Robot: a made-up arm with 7 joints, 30 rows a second.
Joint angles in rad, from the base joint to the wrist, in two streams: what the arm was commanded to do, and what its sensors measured. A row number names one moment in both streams.
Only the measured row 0 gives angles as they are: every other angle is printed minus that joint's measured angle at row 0.
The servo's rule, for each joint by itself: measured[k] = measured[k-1] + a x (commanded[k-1-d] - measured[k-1]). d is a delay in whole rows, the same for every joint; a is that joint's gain. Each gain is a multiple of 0.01, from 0.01 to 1. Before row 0 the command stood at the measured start. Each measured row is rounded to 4 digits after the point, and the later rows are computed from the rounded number. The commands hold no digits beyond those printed.
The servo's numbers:
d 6
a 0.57 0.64 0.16 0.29 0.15 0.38 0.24
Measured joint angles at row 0:
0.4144 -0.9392 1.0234 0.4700 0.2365 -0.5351 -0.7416
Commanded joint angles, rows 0 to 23:
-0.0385 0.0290 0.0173 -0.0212 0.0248 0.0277 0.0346
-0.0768 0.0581 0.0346 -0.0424 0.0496 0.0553 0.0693
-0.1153 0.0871 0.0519 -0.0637 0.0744 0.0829 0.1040
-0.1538 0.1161 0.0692 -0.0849 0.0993 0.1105 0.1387
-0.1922 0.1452 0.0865 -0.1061 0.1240 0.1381 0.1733
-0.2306 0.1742 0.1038 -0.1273 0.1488 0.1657 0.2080
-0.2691 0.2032 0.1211 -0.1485 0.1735 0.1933 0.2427
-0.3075 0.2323 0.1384 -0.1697 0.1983 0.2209 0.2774
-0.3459 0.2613 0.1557 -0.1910 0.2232 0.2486 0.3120
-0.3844 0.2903 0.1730 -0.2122 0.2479 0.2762 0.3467
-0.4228 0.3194 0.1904 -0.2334 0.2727 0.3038 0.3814
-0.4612 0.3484 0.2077 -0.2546 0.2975 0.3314 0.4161
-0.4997 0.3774 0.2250 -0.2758 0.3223 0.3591 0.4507
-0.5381 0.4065 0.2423 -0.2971 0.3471 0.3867 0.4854
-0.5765 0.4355 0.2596 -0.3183 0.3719 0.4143 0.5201
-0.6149 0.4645 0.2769 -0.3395 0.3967 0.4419 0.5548
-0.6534 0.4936 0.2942 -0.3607 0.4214 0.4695 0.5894
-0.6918 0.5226 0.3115 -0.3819 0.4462 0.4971 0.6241
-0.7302 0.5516 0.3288 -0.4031 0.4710 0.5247 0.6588
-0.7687 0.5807 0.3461 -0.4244 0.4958 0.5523 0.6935
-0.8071 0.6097 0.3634 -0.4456 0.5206 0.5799 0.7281
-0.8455 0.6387 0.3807 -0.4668 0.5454 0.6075 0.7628
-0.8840 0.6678 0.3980 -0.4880 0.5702 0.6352 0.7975
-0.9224 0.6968 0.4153 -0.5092 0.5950 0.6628 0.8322
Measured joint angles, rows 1 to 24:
0.0000 0.0000 0.0000 0.0000 0.0000 0.0000 0.0000
0.0000 0.0000 0.0000 0.0000 0.0000 0.0000 0.0000
0.0000 0.0000 0.0000 0.0000 0.0000 0.0000 0.0000
0.0000 0.0000 0.0000 0.0000 0.0000 0.0000 0.0000
0.0000 0.0000 0.0000 0.0000 0.0000 0.0000 0.0000
0.0000 0.0000 0.0000 0.0000 0.0000 0.0000 0.0000
-0.0219 0.0186 0.0028 -0.0061 0.0037 0.0105 0.0083
-0.0532 0.0439 0.0079 -0.0166 0.0106 0.0275 0.0229
-0.0886 0.0715 0.0149 -0.0303 0.0202 0.0486 0.0424
-0.1258 0.1000 0.0236 -0.0461 0.0321 0.0721 0.0655
-0.1636 0.1289 0.0337 -0.0635 0.0459 0.0972 0.0914
-0.2018 0.1579 0.0449 -0.0820 0.0613 0.1232 0.1194
-0.2402 0.1869 0.0571 -0.1013 0.0781 0.1498 0.1490
-0.2786 0.2160 0.0701 -0.1211 0.0961 0.1768 0.1798
-0.3170 0.2450 0.0838 -0.1414 0.1152 0.2041 0.2115
-0.3554 0.2740 0.0981 -0.1619 0.1351 0.2315 0.2439
-0.3938 0.3031 0.1129 -0.1826 0.1557 0.2590 0.2769
-0.4322 0.3321 0.1281 -0.2035 0.1770 0.2865 0.3103
-0.4707 0.3611 0.1436 -0.2245 0.1988 0.3141 0.3440
-0.5091 0.3902 0.1594 -0.2456 0.2210 0.3417 0.3779
-0.5475 0.4192 0.1754 -0.2667 0.2436 0.3693 0.4120
-0.5859 0.4482 0.1916 -0.2878 0.2666 0.3969 0.4463
-0.6244 0.4773 0.2080 -0.3089 0.2898 0.4245 0.4806
-0.6628 0.5063 0.2246 -0.3301 0.3133 0.4521 0.5150

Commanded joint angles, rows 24 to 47:
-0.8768 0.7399 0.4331 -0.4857 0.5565 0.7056 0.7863
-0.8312 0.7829 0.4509 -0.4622 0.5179 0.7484 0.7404
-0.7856 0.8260 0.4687 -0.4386 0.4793 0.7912 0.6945
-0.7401 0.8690 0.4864 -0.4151 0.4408 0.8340 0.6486
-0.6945 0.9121 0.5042 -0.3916 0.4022 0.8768 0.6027
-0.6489 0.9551 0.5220 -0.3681 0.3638 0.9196 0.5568
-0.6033 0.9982 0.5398 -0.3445 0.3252 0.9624 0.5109
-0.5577 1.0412 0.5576 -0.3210 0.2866 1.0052 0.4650
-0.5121 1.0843 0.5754 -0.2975 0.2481 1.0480 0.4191
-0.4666 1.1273 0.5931 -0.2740 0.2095 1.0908 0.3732
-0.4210 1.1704 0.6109 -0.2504 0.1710 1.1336 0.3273
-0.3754 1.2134 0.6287 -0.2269 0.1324 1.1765 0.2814
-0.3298 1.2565 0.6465 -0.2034 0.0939 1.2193 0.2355
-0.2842 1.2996 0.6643 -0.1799 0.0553 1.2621 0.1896
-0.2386 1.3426 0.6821 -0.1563 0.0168 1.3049 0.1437
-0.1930 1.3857 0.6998 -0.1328 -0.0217 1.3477 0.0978
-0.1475 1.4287 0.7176 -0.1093 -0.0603 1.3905 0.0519
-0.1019 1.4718 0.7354 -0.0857 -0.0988 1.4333 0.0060
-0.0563 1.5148 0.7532 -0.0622 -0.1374 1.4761 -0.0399
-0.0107 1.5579 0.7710 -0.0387 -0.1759 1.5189 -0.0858
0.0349 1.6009 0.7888 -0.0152 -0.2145 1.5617 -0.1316
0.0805 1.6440 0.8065 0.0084 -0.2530 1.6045 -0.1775
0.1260 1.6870 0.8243 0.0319 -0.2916 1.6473 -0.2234
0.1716 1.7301 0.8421 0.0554 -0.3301 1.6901 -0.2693
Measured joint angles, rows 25 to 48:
-0.7012 0.5353 0.2413 -0.3513 0.3370 0.4797 0.5495
-0.7397 0.5644 0.2581 -0.3725 0.3608 0.5073 0.5841
-0.7781 0.5934 0.2749 -0.3937 0.3848 0.5349 0.6187
-0.8165 0.6224 0.2918 -0.4149 0.4089 0.5625 0.6533
-0.8550 0.6515 0.3088 -0.4361 0.4331 0.5901 0.6879
-0.8934 0.6805 0.3258 -0.4573 0.4574 0.6177 0.7225
-0.8839 0.7185 0.3430 -0.4655 0.4723 0.6511 0.7378
-0.8539 0.7597 0.3603 -0.4645 0.4791 0.6881 0.7384
-0.8150 0.8021 0.3776 -0.4570 0.4791 0.7273 0.7279
-0.7723 0.8449 0.3950 -0.4448 0.4734 0.7678 0.7089
-0.7280 0.8879 0.4125 -0.4294 0.4627 0.8092 0.6834
-0.6829 0.9309 0.4300 -0.4116 0.4479 0.8512 0.6530
-0.6375 0.9740 0.4476 -0.3921 0.4295 0.8935 0.6189
-0.5920 1.0170 0.4652 -0.3715 0.4081 0.9359 0.5820
-0.5465 1.0601 0.4828 -0.3500 0.3841 0.9785 0.5429
-0.5010 1.1031 0.5004 -0.3280 0.3579 1.0212 0.5022
-0.4554 1.1462 0.5181 -0.3055 0.3299 1.0639 0.4602
-0.4098 1.1892 0.5358 -0.2827 0.3003 1.1067 0.4173
-0.3642 1.2323 0.5535 -0.2597 0.2693 1.1495 0.3737
-0.3186 1.2754 0.5712 -0.2366 0.2372 1.1923 0.3295
-0.2730 1.3184 0.5889 -0.2133 0.2041 1.2351 0.2849
-0.2274 1.3615 0.6066 -0.1900 0.1702 1.2779 0.2400
-0.1819 1.4045 0.6244 -0.1666 0.1356 1.3207 0.1949
-0.1363 1.4476 0.6422 -0.1431 0.1004 1.3635 0.1496

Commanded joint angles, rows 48 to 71:
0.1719 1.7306 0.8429 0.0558 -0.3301 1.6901 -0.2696
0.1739 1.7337 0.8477 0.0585 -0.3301 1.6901 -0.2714
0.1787 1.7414 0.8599 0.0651 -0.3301 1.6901 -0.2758
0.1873 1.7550 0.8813 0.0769 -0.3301 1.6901 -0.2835
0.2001 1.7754 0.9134 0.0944 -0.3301 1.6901 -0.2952
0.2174 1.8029 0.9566 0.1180 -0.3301 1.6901 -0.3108
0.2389 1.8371 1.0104 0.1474 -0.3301 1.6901 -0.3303
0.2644 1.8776 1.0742 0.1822 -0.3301 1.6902 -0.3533
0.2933 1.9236 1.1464 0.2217 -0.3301 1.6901 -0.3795
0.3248 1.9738 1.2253 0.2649 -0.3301 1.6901 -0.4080
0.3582 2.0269 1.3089 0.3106 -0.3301 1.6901 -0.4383
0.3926 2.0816 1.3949 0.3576 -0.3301 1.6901 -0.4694
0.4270 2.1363 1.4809 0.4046 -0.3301 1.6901 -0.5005
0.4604 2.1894 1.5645 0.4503 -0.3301 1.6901 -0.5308
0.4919 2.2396 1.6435 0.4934 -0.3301 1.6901 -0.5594
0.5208 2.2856 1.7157 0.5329 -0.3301 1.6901 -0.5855
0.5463 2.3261 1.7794 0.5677 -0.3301 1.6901 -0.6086
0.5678 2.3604 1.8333 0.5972 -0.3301 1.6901 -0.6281
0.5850 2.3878 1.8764 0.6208 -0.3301 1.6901 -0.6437
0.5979 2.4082 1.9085 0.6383 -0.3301 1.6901 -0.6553
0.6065 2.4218 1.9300 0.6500 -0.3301 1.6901 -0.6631
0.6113 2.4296 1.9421 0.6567 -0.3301 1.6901 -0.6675
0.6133 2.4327 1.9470 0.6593 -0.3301 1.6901 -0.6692
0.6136 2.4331 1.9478 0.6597 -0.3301 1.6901 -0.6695
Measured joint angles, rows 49 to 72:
-0.0907 1.4906 0.6600 -0.1196 0.0647 1.4063 0.1041
-0.0451 1.5337 0.6778 -0.0961 0.0286 1.4491 0.0585
0.0005 1.5767 0.6956 -0.0726 -0.0079 1.4919 0.0129
0.0461 1.6198 0.7133 -0.0491 -0.0447 1.5347 -0.0328
0.0916 1.6628 0.7311 -0.0256 -0.0817 1.5775 -0.0785
0.1372 1.7059 0.7489 -0.0021 -0.1190 1.6203 -0.1243
0.1570 1.7217 0.7639 0.0147 -0.1507 1.6468 -0.1592
0.1666 1.7294 0.7773 0.0274 -0.1776 1.6633 -0.1861
0.1735 1.7371 0.7905 0.0383 -0.2005 1.6735 -0.2076
0.1814 1.7486 0.8050 0.0495 -0.2199 1.6798 -0.2258
0.1921 1.7658 0.8223 0.0625 -0.2364 1.6837 -0.2425
0.2065 1.7895 0.8438 0.0786 -0.2505 1.6861 -0.2589
0.2250 1.8200 0.8705 0.0986 -0.2624 1.6876 -0.2760
0.2475 1.8569 0.9031 0.1228 -0.2726 1.6886 -0.2946
0.2736 1.8996 0.9420 0.1515 -0.2812 1.6892 -0.3150
0.3028 1.9471 0.9873 0.1844 -0.2885 1.6895 -0.3373
0.3344 1.9982 1.0388 0.2210 -0.2947 1.6897 -0.3615
0.3676 2.0516 1.0958 0.2606 -0.3000 1.6899 -0.3874
0.4015 2.1058 1.1574 0.3024 -0.3045 1.6900 -0.4145
0.4351 2.1593 1.2225 0.3453 -0.3083 1.6900 -0.4424
0.4675 2.2107 1.2899 0.3882 -0.3116 1.6900 -0.4705
0.4979 2.2586 1.3580 0.4302 -0.3144 1.6900 -0.4981
0.5255 2.3018 1.4254 0.4701 -0.3168 1.6900 -0.5246
0.5496 2.3393 1.4907 0.5070 -0.3188 1.6900 -0.5494

